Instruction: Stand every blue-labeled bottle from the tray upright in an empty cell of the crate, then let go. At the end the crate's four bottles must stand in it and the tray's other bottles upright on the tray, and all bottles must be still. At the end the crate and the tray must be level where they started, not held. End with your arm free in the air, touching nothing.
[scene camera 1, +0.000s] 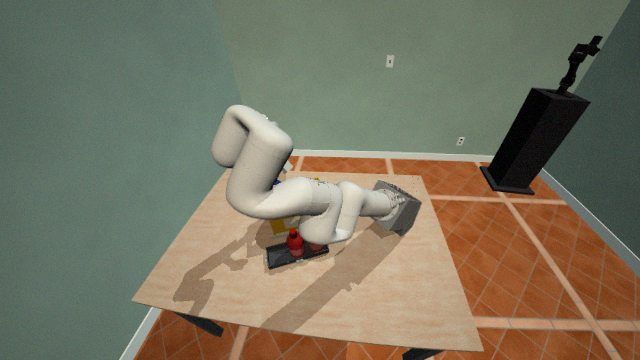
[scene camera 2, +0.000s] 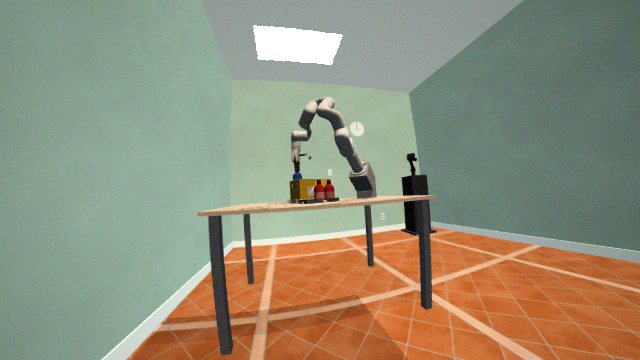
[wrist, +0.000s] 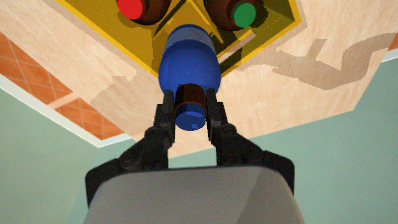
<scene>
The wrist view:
my gripper: 190, 100
blue-labeled bottle: 189, 66
</scene>
